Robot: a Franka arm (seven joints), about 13 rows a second.
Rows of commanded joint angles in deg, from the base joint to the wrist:
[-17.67, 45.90, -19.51, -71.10, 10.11, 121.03, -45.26]
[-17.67, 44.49, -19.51, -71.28, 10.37, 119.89, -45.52]
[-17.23, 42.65, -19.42, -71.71, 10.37, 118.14, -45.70]
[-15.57, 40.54, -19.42, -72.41, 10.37, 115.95, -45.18]
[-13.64, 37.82, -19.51, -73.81, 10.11, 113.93, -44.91]
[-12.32, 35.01, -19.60, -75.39, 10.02, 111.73, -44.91]
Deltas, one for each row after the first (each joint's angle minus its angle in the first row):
[0.00, -1.41, 0.00, -0.18, 0.26, -1.14, -0.26]
[0.44, -3.25, 0.09, -0.61, 0.26, -2.89, -0.44]
[2.10, -5.36, 0.09, -1.31, 0.26, -5.08, 0.08]
[4.03, -8.08, 0.00, -2.71, 0.00, -7.10, 0.35]
[5.35, -10.89, -0.09, -4.29, -0.09, -9.30, 0.35]

